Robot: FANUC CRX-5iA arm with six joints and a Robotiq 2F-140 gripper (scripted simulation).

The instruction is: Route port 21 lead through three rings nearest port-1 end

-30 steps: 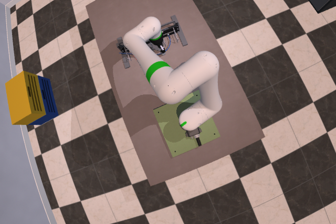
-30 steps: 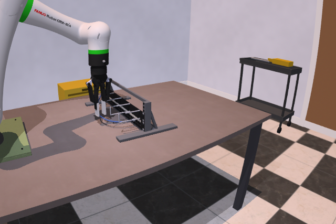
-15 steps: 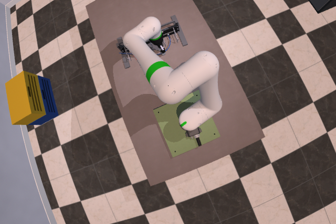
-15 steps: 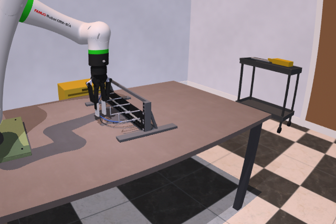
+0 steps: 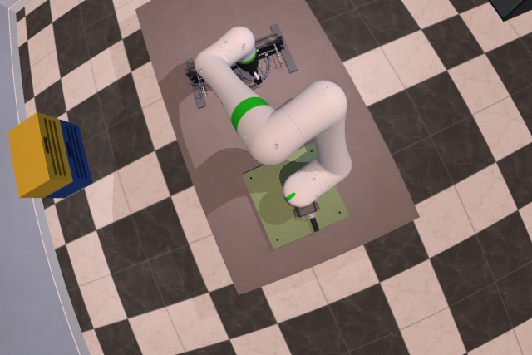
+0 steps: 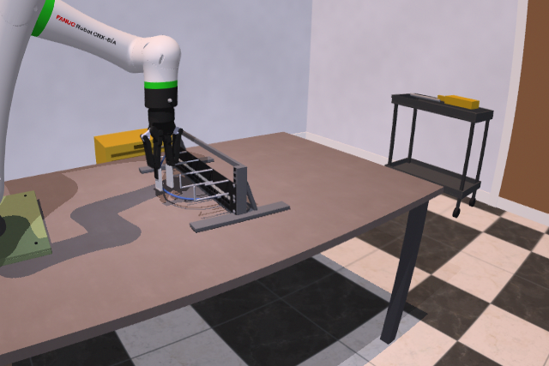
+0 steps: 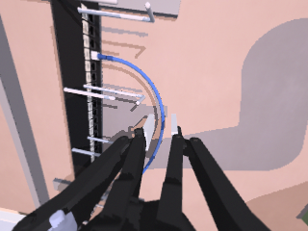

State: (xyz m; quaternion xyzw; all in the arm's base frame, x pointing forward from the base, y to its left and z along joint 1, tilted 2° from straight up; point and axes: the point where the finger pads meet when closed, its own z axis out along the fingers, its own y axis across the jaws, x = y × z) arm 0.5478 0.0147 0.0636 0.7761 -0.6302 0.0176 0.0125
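The black patch-panel rack lies 15 cm ahead of my hand, 6 cm to the left of it and 1 cm below it.
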